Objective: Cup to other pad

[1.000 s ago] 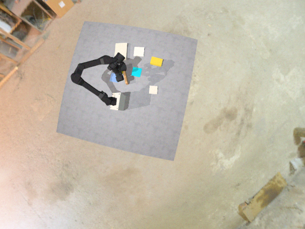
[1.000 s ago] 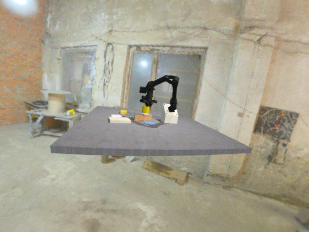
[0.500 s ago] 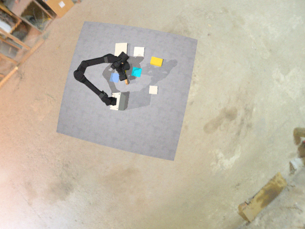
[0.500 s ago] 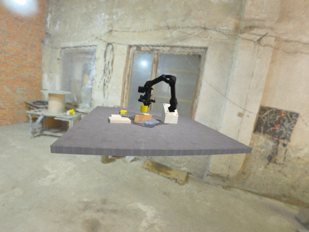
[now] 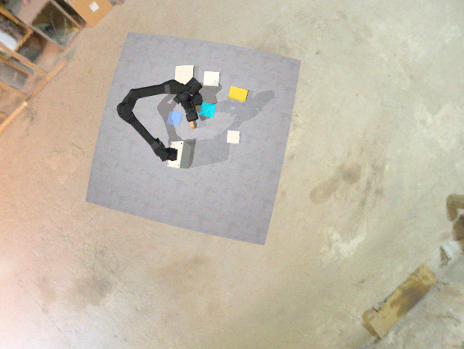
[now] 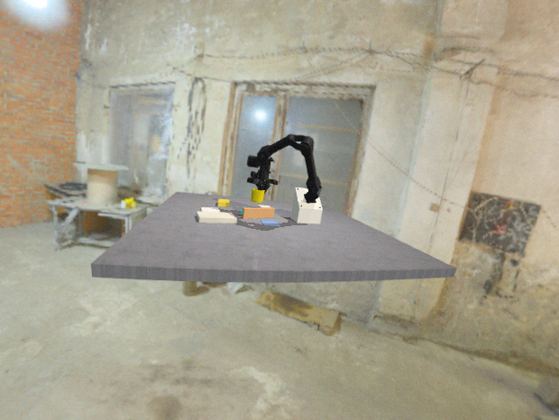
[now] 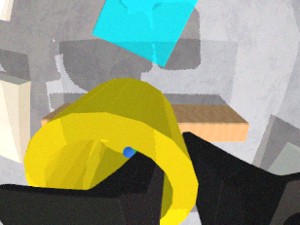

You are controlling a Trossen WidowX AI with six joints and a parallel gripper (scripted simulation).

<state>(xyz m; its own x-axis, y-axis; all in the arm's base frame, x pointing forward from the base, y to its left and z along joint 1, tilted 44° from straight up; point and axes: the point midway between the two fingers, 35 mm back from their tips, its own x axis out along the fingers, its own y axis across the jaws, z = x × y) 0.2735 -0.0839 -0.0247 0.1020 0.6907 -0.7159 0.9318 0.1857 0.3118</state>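
My gripper tip is 10 cm above the orange bar, 3 cm to the right of it and 1 cm short of it. Also, from my gripper tip: white block 25 cm to the right, 13 cm behind, 11 cm below; light blue pad 14 cm to the left, 13 cm below, 2 cm behind; yellow cup 2 cm ahead, 1 cm to the left.
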